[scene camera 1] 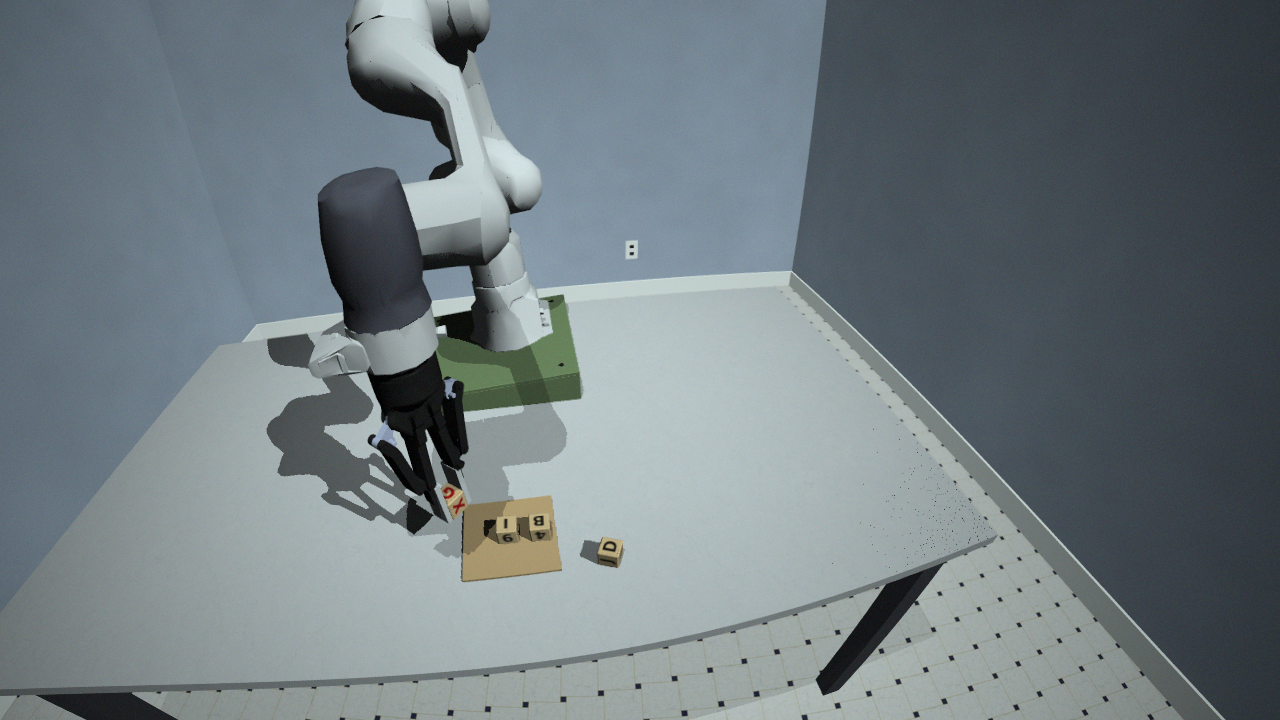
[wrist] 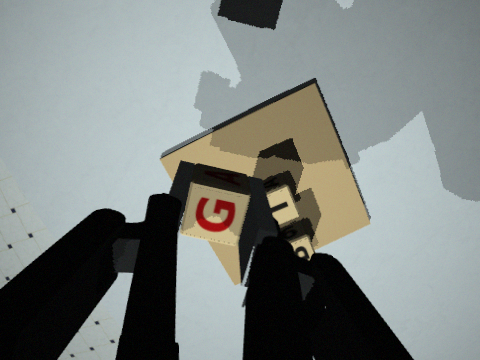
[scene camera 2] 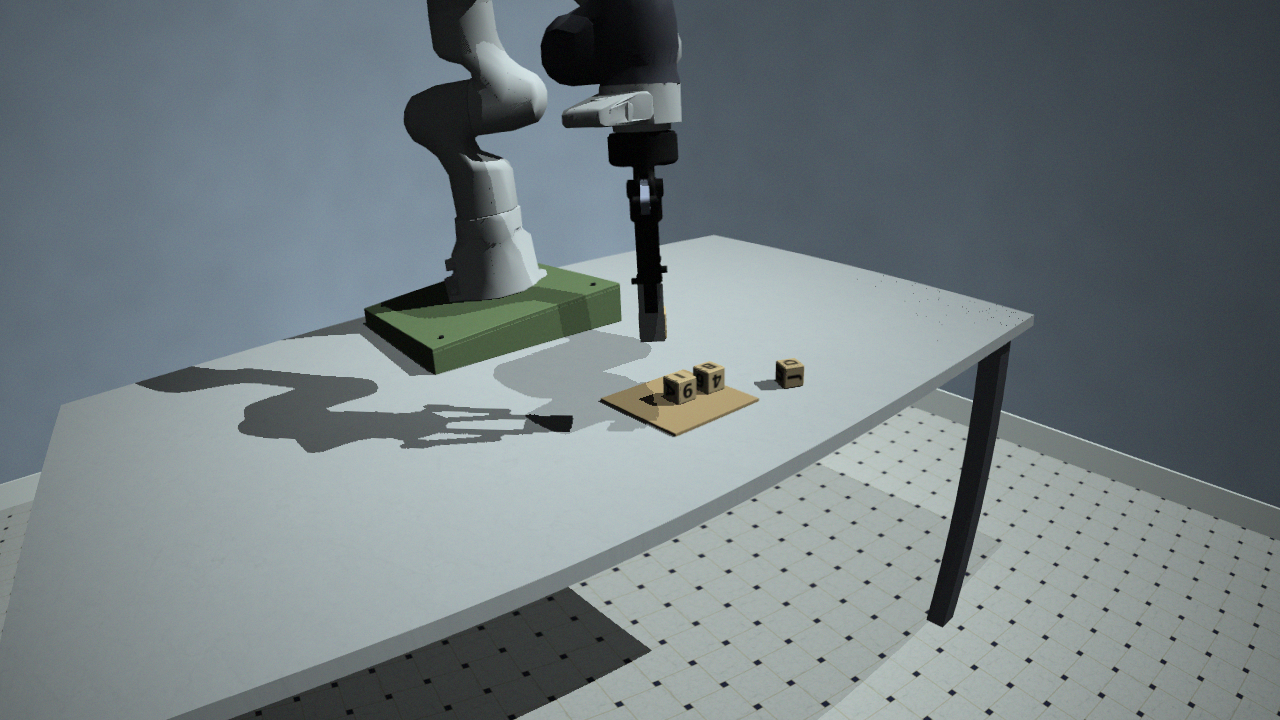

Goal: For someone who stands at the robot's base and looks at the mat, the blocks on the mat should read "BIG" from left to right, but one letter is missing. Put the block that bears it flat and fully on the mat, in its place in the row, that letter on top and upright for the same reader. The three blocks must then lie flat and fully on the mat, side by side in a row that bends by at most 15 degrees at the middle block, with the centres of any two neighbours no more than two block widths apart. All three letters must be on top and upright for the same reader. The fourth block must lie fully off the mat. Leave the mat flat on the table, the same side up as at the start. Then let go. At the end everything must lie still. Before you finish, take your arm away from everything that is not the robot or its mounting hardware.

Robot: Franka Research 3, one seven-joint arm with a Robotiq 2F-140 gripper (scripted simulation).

Path:
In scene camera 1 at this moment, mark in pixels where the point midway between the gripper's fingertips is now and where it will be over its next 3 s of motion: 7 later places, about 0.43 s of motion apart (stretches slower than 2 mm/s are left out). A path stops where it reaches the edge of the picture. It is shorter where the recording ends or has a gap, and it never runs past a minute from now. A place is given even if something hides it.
My gripper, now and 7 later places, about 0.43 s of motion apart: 453, 507; 456, 503; 460, 499; 462, 495; 463, 496; 469, 510; 475, 528; 476, 534

